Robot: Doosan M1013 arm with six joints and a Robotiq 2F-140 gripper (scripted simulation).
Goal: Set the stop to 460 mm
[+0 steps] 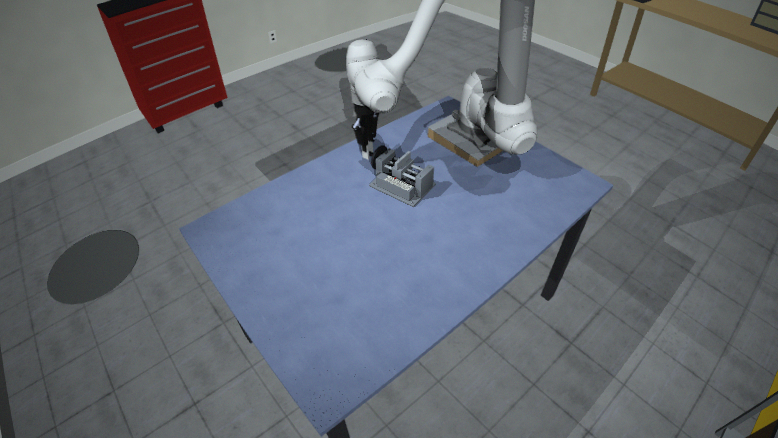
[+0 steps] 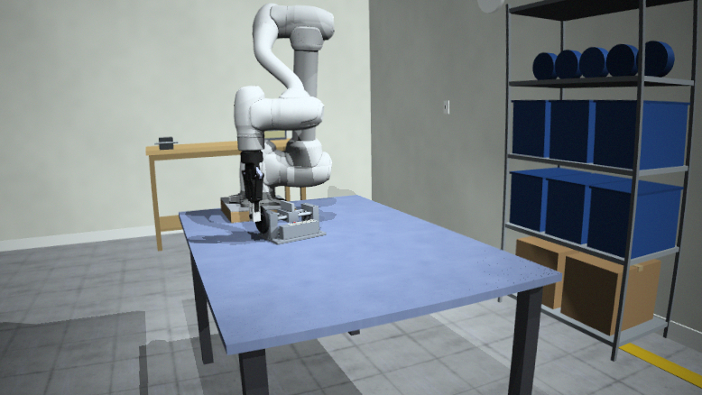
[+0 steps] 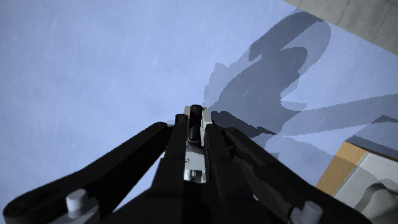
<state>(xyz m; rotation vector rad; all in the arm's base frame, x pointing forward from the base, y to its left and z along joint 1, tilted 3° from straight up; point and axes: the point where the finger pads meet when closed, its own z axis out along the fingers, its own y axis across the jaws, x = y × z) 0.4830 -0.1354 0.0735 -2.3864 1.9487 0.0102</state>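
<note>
Now: hand 1 cm past the black handwheel, 2 cm to the right of it and 2 cm above it. Round my hand: grey stop block: 4 cm behind, 14 cm to the left, 2 cm below.
</note>
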